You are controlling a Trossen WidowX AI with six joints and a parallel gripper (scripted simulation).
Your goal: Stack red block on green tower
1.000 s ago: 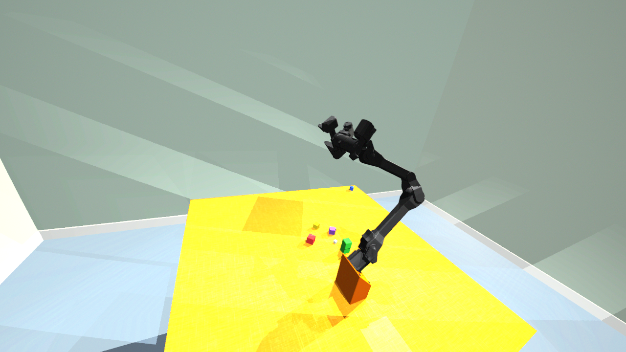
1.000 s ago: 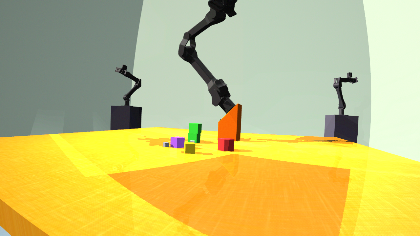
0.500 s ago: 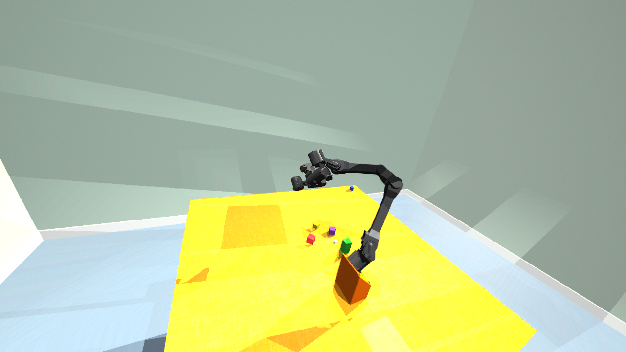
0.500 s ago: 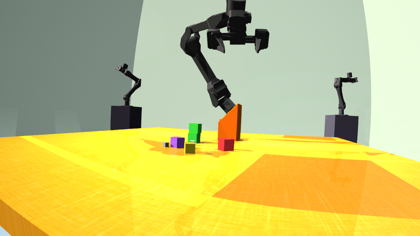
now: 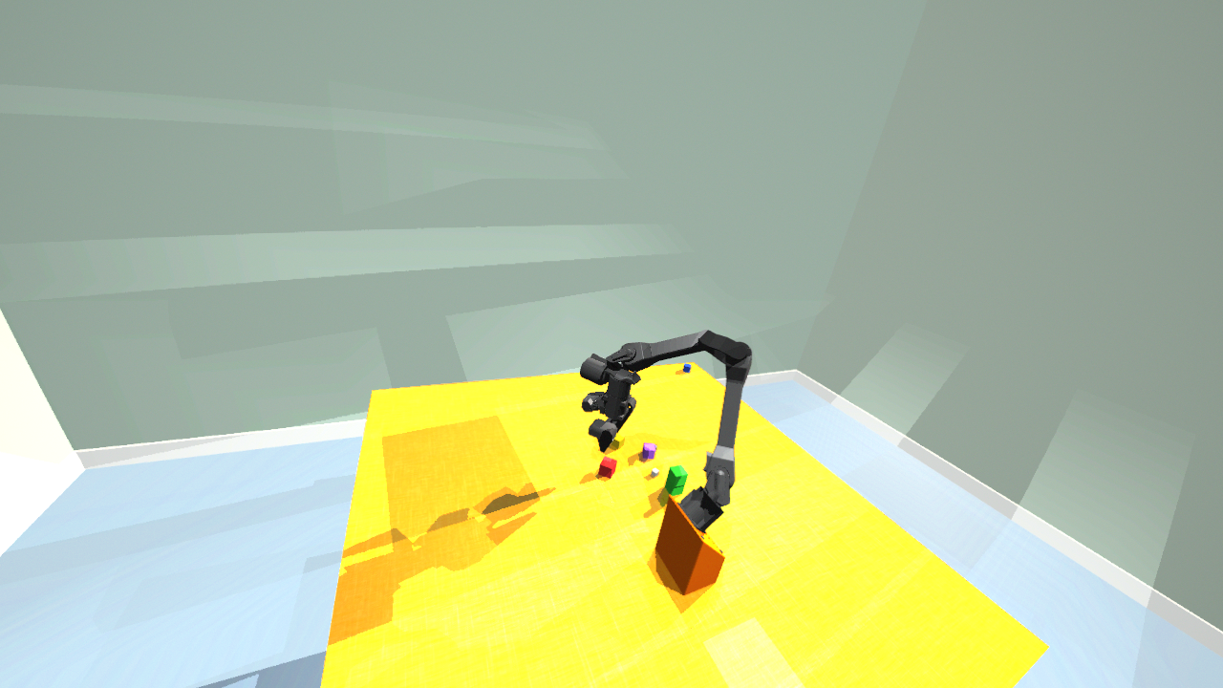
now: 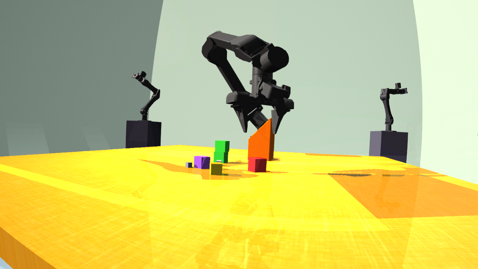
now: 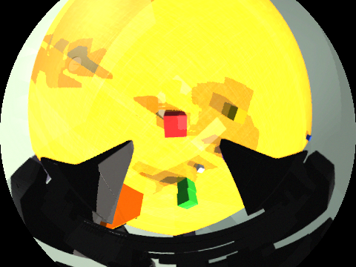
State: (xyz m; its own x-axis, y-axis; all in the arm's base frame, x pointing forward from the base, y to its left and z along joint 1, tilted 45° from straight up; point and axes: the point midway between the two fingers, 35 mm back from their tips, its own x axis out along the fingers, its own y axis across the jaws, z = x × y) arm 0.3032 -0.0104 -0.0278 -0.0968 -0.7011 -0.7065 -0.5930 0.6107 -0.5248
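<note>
My gripper tip is now 90 mm above the red block and 10 mm past it. Also, from my gripper tip: tiny pale cube 130 mm to the right, 100 mm below, 60 mm behind; purple cube 160 mm to the right, 90 mm below, 10 mm ahead.
</note>
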